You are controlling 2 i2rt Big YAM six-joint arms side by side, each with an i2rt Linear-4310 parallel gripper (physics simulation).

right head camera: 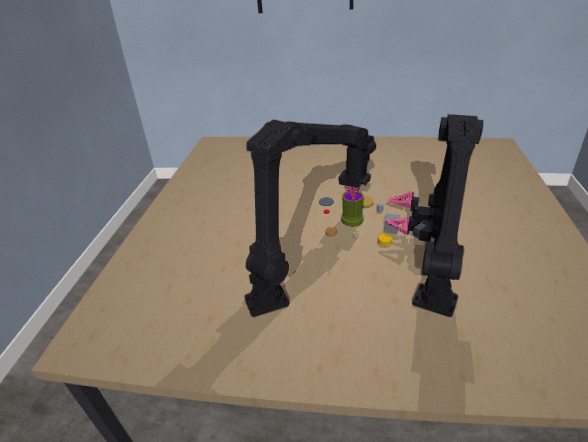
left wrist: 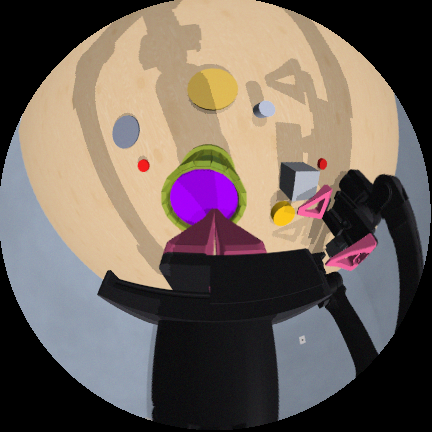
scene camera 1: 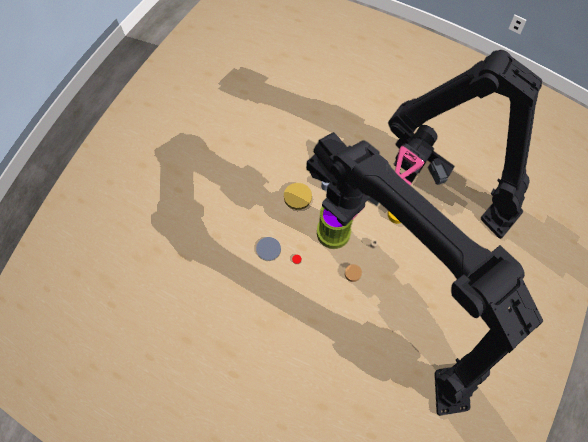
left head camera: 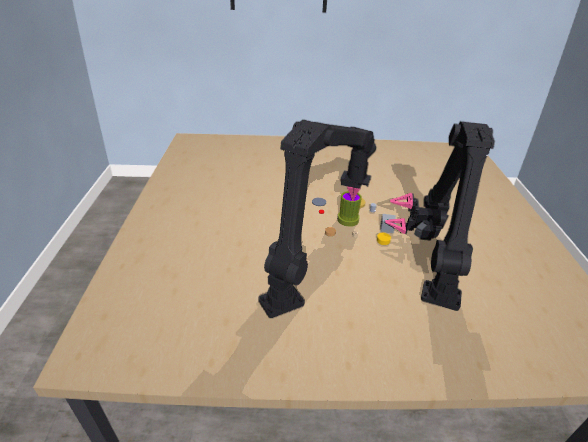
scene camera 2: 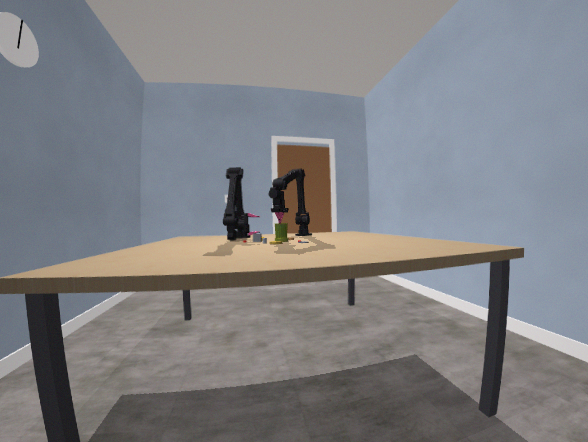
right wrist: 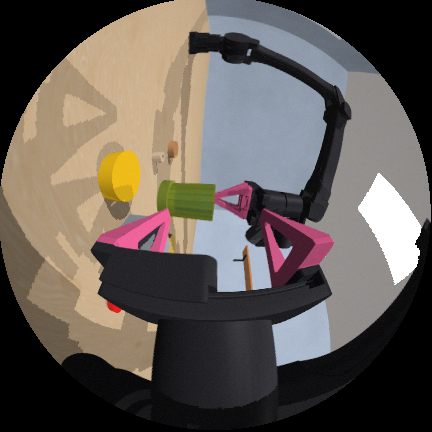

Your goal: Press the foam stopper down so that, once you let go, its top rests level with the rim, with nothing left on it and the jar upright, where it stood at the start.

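Observation:
The green ribbed jar (left head camera: 349, 214) (right head camera: 352, 214) (scene camera 1: 334, 234) (scene camera 2: 281, 232) (left wrist: 207, 156) (right wrist: 192, 201) stands upright on the table. The purple foam stopper (left head camera: 345, 197) (scene camera 1: 332, 218) (left wrist: 202, 194) fills its mouth; no part of it shows above the rim in the right wrist view. My left gripper (left head camera: 353, 199) (left wrist: 214, 213) (right wrist: 210, 197) is shut and points straight down, its tips at the stopper's top near one side; whether they touch is hard to tell. My right gripper (left head camera: 388, 212) (right head camera: 388, 212) (left wrist: 311, 232) is open and empty, low and sideways at the jar's right in the head views.
Around the jar lie a mustard disc (scene camera 1: 298, 195) (left wrist: 212, 89), a slate disc (scene camera 1: 268, 248) (left wrist: 126, 131), a red piece (scene camera 1: 297, 259), a brown disc (scene camera 1: 353, 272) and a small pale cylinder (left wrist: 266, 108). A grey block (left wrist: 300, 181) and a yellow cylinder (left wrist: 283, 213) (right wrist: 119, 176) lie near my right gripper.

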